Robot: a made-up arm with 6 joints.
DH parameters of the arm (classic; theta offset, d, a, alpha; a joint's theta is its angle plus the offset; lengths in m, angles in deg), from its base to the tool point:
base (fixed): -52.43 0 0.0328 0
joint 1: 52.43 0.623 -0.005 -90
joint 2: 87.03 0 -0.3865 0
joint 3: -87.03 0.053 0.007 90
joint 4: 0 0.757 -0.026 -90
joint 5: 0 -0.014 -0.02 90
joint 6: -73.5 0 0.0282 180
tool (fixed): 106.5 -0.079 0 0
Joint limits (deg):
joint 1: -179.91..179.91
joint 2: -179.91..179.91
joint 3: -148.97..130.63
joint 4: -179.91..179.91
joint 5: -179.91..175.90
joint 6: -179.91..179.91
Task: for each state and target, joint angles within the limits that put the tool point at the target. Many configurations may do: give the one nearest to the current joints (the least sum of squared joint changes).
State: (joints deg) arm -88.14 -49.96 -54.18 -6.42 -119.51 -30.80
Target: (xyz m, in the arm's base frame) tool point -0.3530 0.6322 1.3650
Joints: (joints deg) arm -59.36 -23.16 -26.16 -2.01 -116.67 -29.00
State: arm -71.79 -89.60 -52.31 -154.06 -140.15 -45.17
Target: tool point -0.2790 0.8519 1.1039
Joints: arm -64.52 -42.26 -32.76 -155.93 -141.39 -46.89
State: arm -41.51 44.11 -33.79 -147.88 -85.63 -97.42
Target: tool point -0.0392 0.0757 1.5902
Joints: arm -17.14 35.65 -68.22 -172.75 -98.91 -105.18
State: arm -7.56 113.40 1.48 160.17 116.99 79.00
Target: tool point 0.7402 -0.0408 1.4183
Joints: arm -7.33 63.87 -29.20 161.31 113.89 79.56
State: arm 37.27 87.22 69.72 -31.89 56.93 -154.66
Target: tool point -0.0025 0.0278 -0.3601
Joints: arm 42.02 124.53 75.62 -30.40 48.89 -154.87
